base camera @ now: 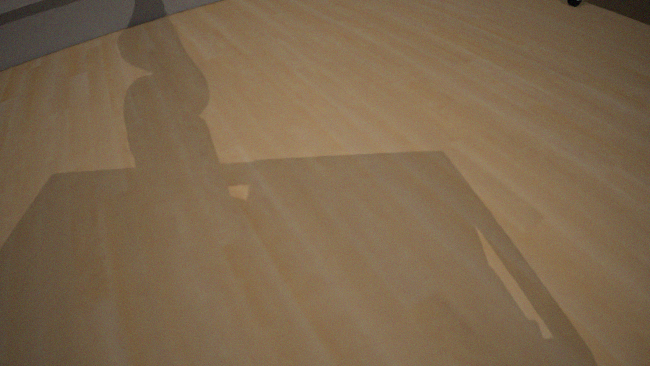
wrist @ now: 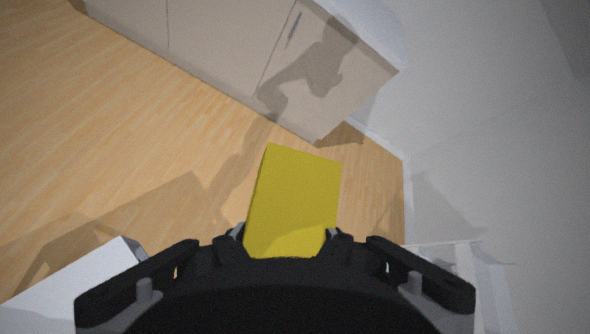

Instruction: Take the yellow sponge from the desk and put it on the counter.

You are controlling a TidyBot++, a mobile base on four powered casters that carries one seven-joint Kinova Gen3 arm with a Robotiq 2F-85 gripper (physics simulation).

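Places are measured from the arm's base along level axes (x ahead, y left, z up), in millimetres.
Pixels of known places: gripper, fingertip midpoint: [wrist: 284, 233].
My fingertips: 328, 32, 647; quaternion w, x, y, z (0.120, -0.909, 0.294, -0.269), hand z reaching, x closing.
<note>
Ahead of a thing's pixels: the offset from my fingertips to its top centre, as dx, dy, dz. "*": to the spot under its first point. Level surfaces: height alone.
The yellow sponge {+5, +9, +48} [wrist: 296, 200] is in the middle of the wrist view, between the fingertips of my gripper [wrist: 284, 233]. My gripper is shut on it and holds it up above the floor. The counter's white top {dz -134} [wrist: 375, 30] shows at the upper right of the wrist view, above beige cabinet doors, some distance beyond the sponge. The desk cannot be made out in either view.
A beige cabinet front {* +625, +911, -729} [wrist: 215, 55] with a dark handle stands on the wood floor {dz -1044} [wrist: 125, 115] [base camera: 375, 100]. Part of a white cart [wrist: 465, 260] shows at the right by the grey wall [wrist: 500, 125]. A white box-like part [wrist: 85, 275] is at the lower left. Shadows of the robot lie across floor and cabinet.
</note>
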